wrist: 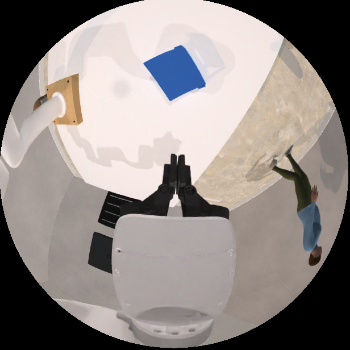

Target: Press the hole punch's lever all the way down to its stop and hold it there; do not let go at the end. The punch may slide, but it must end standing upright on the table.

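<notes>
The hole punch (175, 74) shows as a blue, nearly square shape in the upper middle of the wrist view, turned at an angle on the white table (120, 135). Small blue tabs stick out at two of its corners, and a pale shadow lies around it. From above I cannot tell how far its lever is down. My gripper (176, 161) is shut and empty, its black fingertips together. In the view it is below the punch and apart from it, with white table showing between them.
The arm's white base stands on a wooden block (75, 100) at the left. A beige stone-like strip (260, 125) runs along the right. Beyond it a person figure (309, 225) shows on the grey floor. Two black boxes (116, 207) (101, 252) are at the lower left.
</notes>
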